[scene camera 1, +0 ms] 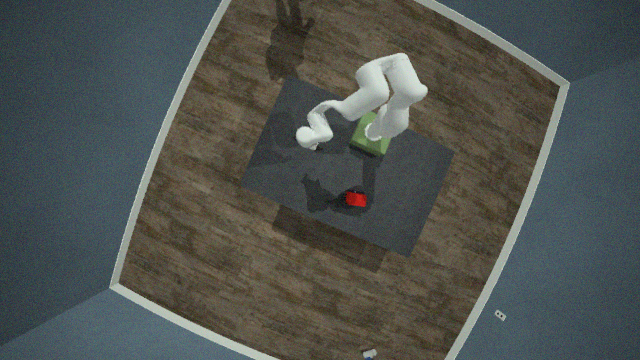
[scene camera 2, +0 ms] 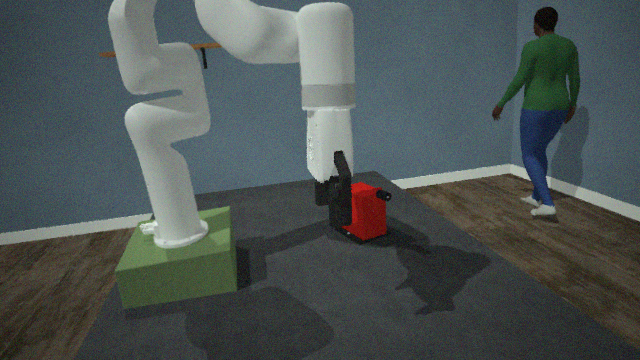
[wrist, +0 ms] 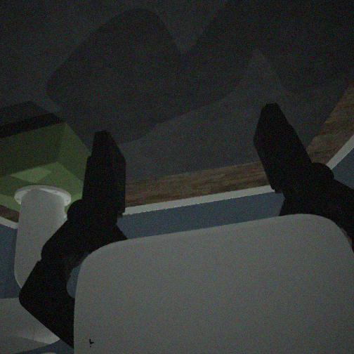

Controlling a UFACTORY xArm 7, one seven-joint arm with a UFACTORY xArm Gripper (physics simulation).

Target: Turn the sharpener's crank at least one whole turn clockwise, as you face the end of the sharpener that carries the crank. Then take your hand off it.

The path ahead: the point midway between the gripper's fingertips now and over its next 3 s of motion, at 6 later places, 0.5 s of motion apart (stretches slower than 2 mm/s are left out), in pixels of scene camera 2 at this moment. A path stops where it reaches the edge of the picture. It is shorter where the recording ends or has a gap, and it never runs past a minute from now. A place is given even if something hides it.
The gripper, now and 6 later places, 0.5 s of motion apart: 332, 214; 345, 177; 357, 139; 366, 110; 371, 96; 339, 140; 336, 181
